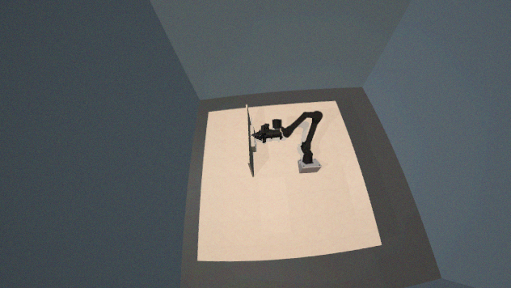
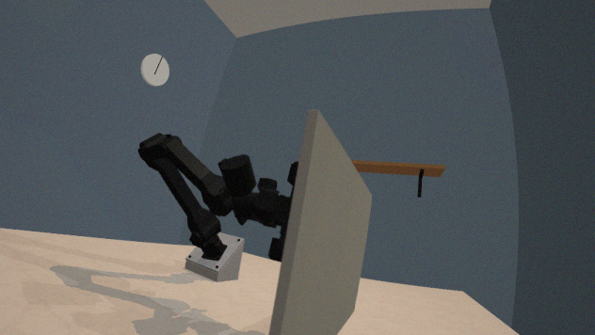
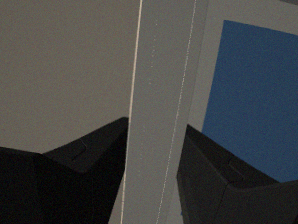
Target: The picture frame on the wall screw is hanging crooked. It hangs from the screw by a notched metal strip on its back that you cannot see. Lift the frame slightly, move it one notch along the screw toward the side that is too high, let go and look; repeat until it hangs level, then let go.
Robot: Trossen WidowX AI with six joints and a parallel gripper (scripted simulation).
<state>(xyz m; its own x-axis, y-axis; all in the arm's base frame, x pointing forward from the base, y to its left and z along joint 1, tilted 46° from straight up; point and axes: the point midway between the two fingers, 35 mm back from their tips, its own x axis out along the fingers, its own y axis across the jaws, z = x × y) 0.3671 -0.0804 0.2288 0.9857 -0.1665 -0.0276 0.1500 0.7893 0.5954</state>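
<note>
The picture frame lies 50 mm below my gripper tip. The rest, counted from my gripper tip: wall panel (70 mm below, 20 mm ahead, 10 mm to the left).
</note>
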